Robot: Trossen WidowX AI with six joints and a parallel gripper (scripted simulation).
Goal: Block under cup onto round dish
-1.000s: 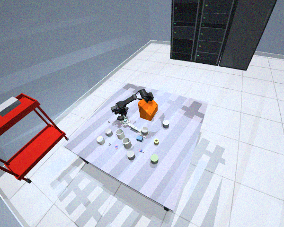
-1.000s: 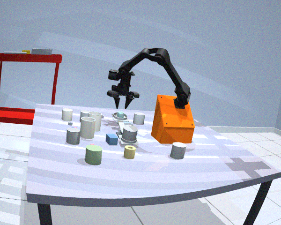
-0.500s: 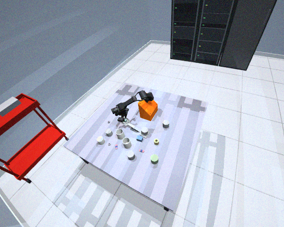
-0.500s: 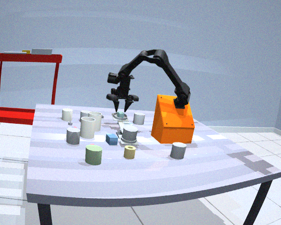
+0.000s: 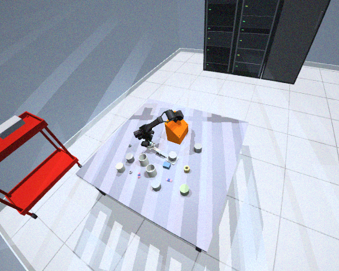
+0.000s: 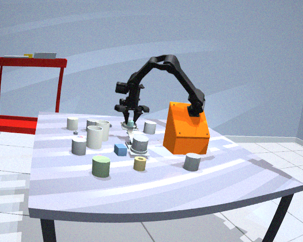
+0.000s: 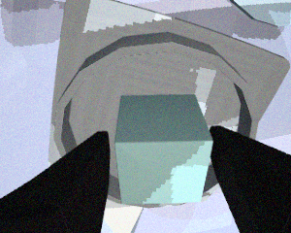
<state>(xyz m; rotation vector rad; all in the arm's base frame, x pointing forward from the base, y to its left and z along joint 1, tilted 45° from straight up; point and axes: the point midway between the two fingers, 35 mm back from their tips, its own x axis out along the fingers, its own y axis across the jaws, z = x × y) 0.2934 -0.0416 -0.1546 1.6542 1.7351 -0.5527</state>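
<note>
Now: gripper tip 8 cm past the pale round dish, 11 cm to the left of it and 8 cm above it. Round my gripper tip: teal block: right at my gripper tip; small balance: 2 cm ahead, 12 cm to the left, 6 cm below; yellow ring: 8 cm ahead, 42 cm to the left, 6 cm below.
</note>
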